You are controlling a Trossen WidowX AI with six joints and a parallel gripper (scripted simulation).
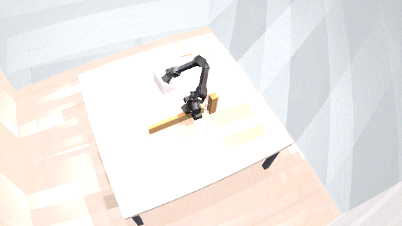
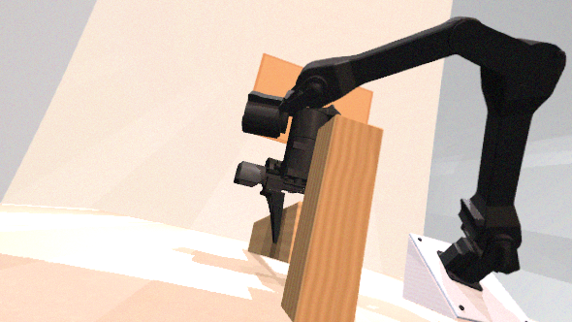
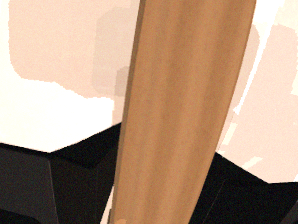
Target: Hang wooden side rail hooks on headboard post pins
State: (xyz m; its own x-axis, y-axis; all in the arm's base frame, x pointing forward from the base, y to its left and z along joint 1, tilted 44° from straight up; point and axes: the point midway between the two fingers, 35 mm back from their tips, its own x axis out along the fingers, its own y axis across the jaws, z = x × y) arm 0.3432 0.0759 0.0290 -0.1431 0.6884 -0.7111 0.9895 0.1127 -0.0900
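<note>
Right now the headboard post is 15 cm to the left of my gripper tip and 4 cm above it.
</note>
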